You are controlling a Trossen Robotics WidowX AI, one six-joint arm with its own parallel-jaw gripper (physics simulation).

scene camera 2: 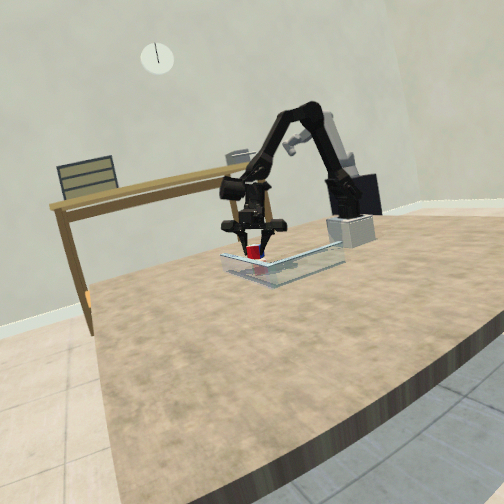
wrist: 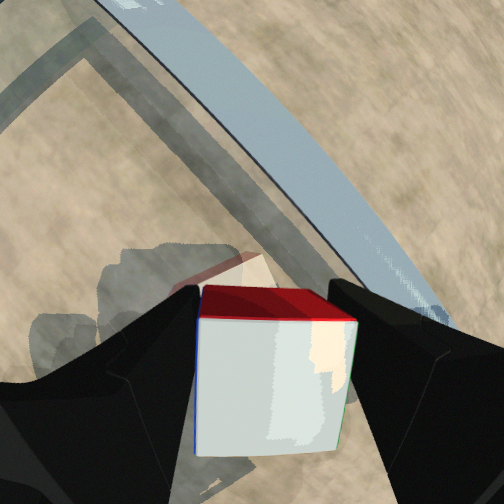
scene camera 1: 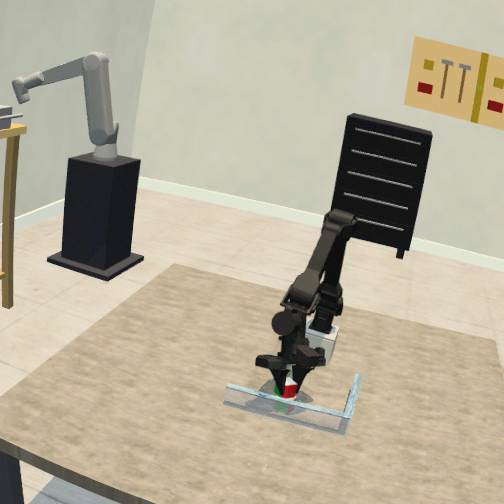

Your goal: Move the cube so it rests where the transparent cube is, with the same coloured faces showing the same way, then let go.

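My gripper [wrist: 272, 375] is shut on the cube [wrist: 272, 372], one black finger on each side. In the wrist view the cube shows a white face toward the camera and a red face on its far side. The transparent target cube [wrist: 240, 275] shows faintly just behind and below it, on the table inside the glass corner. In scene camera 1 the gripper [scene camera 1: 287, 378] points down with the cube [scene camera 1: 289, 389] just above the table. In scene camera 2 the cube [scene camera 2: 255, 251] looks red between the fingers.
An L-shaped glass wall [scene camera 1: 325, 408] borders the spot; it also shows in the wrist view [wrist: 290, 150] and in scene camera 2 [scene camera 2: 300, 262]. My arm's white base [scene camera 1: 322, 342] stands behind. A wooden table [scene camera 2: 140, 190] and a second arm [scene camera 1: 85, 95] are far off.
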